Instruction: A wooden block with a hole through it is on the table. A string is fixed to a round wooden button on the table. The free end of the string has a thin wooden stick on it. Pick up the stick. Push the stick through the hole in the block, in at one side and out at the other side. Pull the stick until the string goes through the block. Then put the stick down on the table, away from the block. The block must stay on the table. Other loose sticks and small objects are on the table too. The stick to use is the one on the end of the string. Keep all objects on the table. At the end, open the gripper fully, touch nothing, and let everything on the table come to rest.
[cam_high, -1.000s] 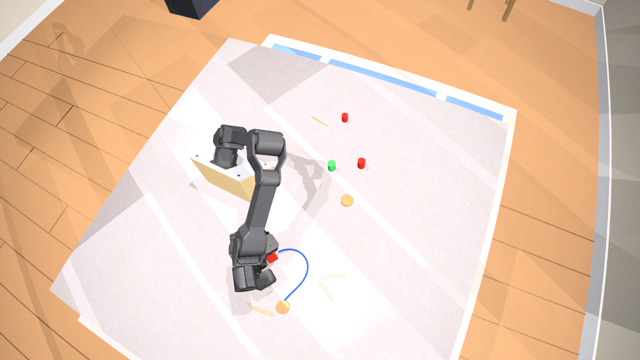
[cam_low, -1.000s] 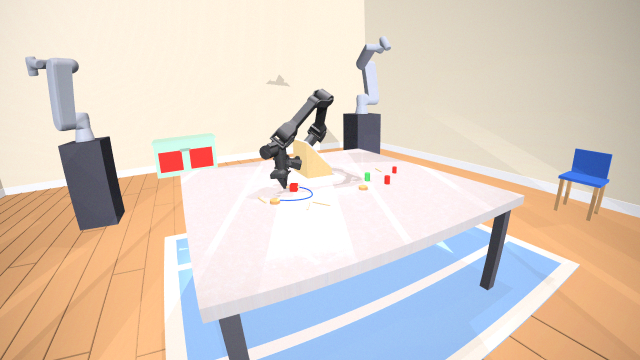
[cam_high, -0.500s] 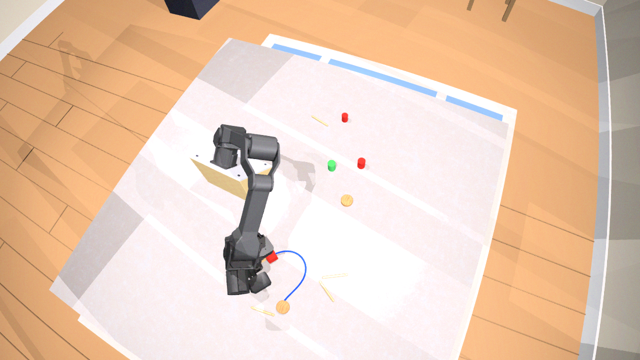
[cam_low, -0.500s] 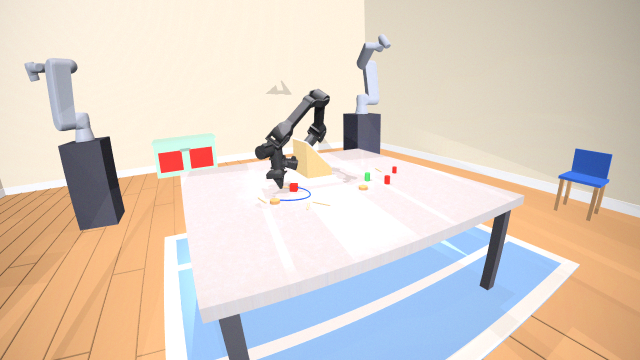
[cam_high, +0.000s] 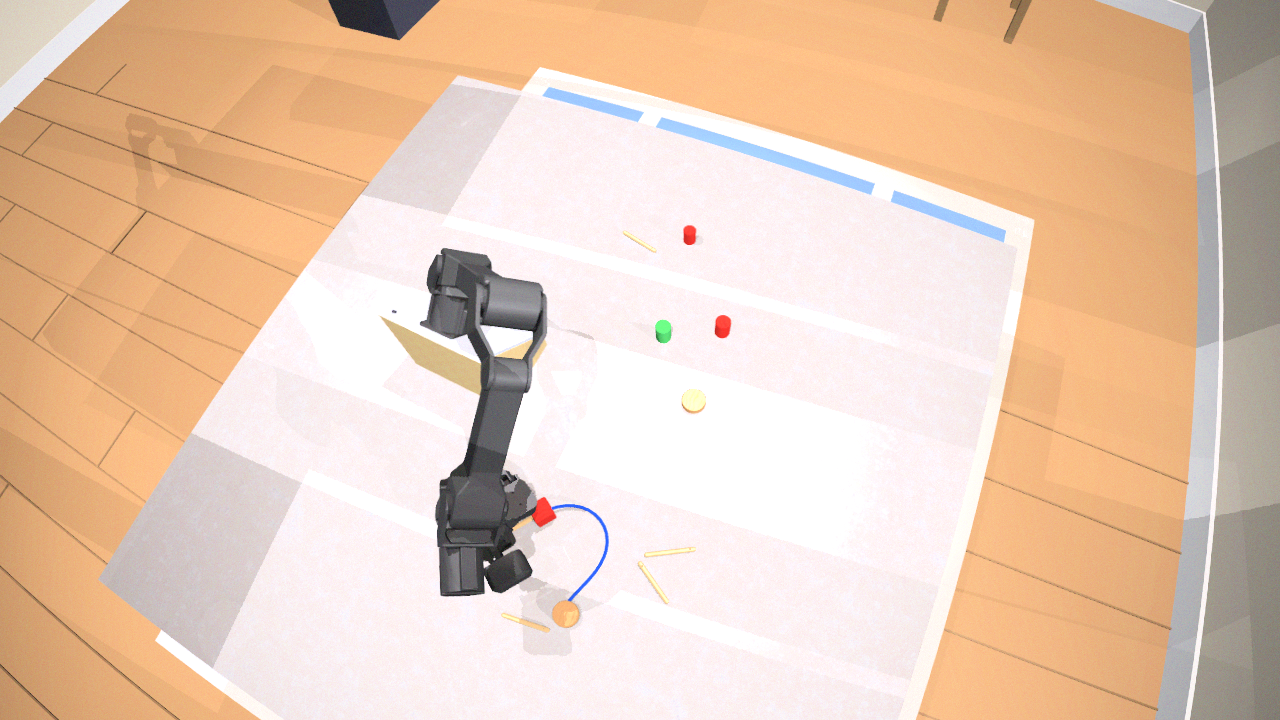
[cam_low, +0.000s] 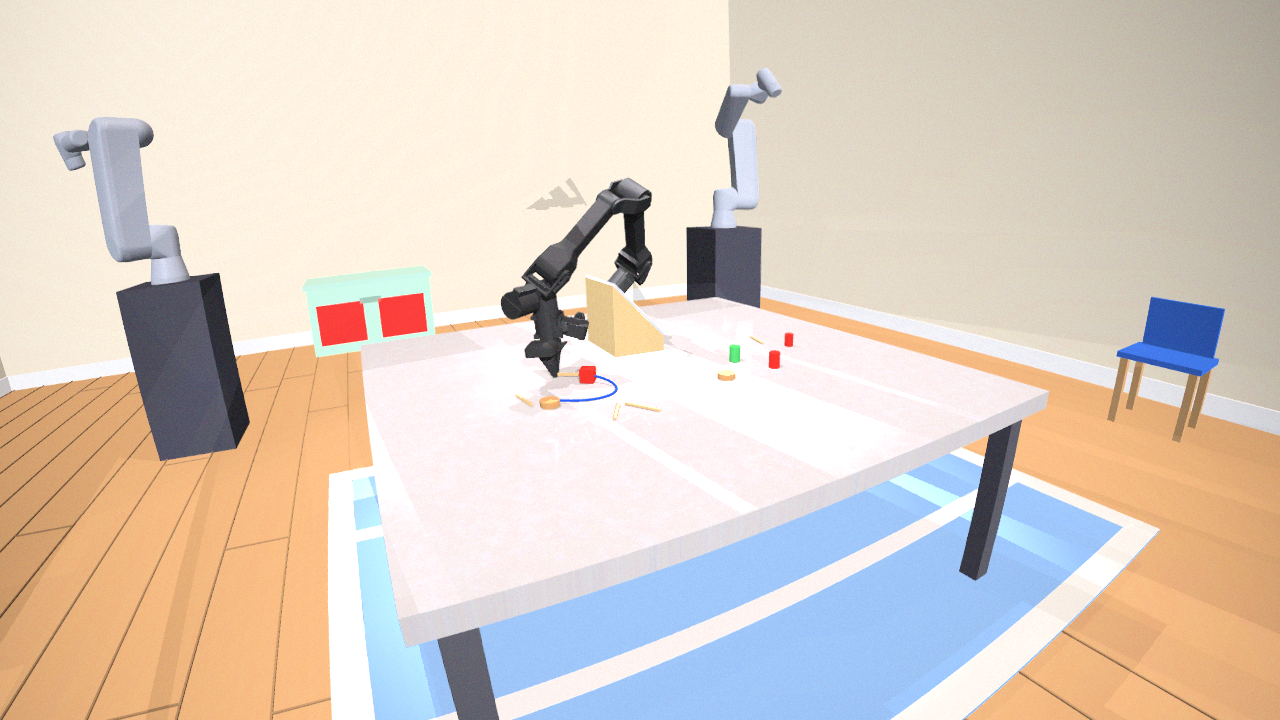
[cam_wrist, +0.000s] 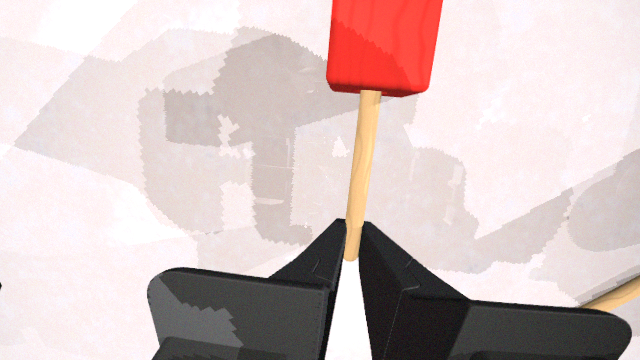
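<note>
My gripper tip is now 40 mm short of the red cube, 60 mm to the right of it and 10 mm below it. The rest, counted from my gripper tip: green cylinder 70 mm ahead, 430 mm to the left, 10 mm above; then round wooden button 150 mm ahead, 60 mm to the right; then thin wooden stick 20 mm ahead, 30 mm to the left, 10 mm above.
</note>
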